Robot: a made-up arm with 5 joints.
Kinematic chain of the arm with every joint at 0, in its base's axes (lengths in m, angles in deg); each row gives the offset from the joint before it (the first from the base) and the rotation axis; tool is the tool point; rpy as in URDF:
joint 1: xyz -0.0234 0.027 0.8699 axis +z
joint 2: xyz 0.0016 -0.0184 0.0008 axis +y
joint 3: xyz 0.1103 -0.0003 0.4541 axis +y
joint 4: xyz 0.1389 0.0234 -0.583 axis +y
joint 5: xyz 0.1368 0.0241 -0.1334 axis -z
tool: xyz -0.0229 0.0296 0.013 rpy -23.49 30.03 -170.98
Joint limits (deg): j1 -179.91..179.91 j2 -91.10..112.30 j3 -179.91..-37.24 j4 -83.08..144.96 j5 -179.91..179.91
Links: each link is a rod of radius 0.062 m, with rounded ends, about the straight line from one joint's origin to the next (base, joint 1, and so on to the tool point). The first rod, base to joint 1, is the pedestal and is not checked.
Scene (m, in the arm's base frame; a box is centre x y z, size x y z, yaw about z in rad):
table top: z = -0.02
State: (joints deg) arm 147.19 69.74 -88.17 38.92 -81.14
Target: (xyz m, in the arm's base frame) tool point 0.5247 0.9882 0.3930
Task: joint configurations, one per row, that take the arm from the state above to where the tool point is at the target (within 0.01 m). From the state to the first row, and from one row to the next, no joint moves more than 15 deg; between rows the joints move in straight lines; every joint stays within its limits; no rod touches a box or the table.
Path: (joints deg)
1: 132.66 72.30 -95.07 37.33 -82.80
2: 118.14 74.86 -101.98 35.74 -84.46
3: 103.61 77.42 -108.88 34.15 -86.13
4: 89.08 79.97 -115.78 32.57 -87.79
5: 74.56 82.53 -122.69 30.98 -89.45
6: 60.03 85.09 -129.59 29.39 -91.11

